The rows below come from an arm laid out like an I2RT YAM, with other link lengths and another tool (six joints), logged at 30 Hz.
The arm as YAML. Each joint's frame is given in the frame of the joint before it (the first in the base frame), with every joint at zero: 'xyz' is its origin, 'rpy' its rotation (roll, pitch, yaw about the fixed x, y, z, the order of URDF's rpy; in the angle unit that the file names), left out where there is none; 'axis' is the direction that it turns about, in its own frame. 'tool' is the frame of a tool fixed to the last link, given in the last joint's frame.
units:
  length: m
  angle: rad
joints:
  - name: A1
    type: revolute
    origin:
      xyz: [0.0, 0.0, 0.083]
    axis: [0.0, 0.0, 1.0]
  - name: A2
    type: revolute
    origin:
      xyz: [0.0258, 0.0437, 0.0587]
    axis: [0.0, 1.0, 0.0]
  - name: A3
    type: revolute
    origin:
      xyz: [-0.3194, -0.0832, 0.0]
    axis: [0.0, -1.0, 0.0]
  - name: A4
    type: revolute
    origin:
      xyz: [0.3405, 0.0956, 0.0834]
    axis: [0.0, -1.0, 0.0]
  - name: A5
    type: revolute
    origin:
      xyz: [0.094, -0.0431, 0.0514]
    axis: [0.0, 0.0, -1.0]
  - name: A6
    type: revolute
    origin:
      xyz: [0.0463, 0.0, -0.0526]
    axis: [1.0, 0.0, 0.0]
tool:
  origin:
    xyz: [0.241, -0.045, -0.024]
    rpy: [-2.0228, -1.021, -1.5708]
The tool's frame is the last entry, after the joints.
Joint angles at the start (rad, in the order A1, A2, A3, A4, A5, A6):
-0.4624 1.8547 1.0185 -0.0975 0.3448 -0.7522
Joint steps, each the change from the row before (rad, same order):
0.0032 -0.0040 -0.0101 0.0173 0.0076 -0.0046
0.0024 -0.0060 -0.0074 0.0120 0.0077 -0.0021
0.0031 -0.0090 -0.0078 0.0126 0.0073 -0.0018
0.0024 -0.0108 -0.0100 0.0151 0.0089 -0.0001
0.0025 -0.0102 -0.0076 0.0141 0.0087 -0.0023
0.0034 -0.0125 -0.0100 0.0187 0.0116 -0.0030
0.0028 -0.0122 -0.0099 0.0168 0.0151 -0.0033
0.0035 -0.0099 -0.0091 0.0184 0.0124 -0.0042
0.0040 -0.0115 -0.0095 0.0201 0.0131 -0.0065
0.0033 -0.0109 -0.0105 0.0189 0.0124 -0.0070
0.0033 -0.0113 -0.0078 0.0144 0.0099 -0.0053
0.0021 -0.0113 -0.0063 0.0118 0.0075 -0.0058
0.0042 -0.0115 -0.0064 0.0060 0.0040 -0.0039
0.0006 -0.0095 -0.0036 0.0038 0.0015 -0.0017
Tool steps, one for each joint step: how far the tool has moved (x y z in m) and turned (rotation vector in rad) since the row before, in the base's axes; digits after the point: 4 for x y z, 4 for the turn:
0.0006 -0.0001 0.0020 -0.0121 -0.0048 0.0021
0.0002 -0.0006 0.0034 -0.0109 -0.0056 -0.0007
0.0009 -0.0003 0.0051 -0.0119 -0.0088 -0.0001
0.0001 -0.0008 0.0058 -0.0132 -0.0112 -0.0031
0.0008 -0.0010 0.0065 -0.0141 -0.0108 -0.0014
0.0009 -0.0012 0.0080 -0.0182 -0.0135 -0.0021
-0.0006 -0.0018 0.0079 -0.0196 -0.0104 -0.0051
0.0005 -0.0011 0.0071 -0.0180 -0.0108 -0.0022
0.0009 -0.0010 0.0084 -0.0204 -0.0119 -0.0010
-0.0001 -0.0008 0.0072 -0.0188 -0.0092 -0.0011
0.0004 -0.0004 0.0075 -0.0158 -0.0099 -0.0006
0.0004 -0.0006 0.0074 -0.0140 -0.0092 0.0000
0.0007 0.0016 0.0055 -0.0086 -0.0063 0.0035
0.0001 0.0000 0.0049 -0.0056 -0.0073 0.0005

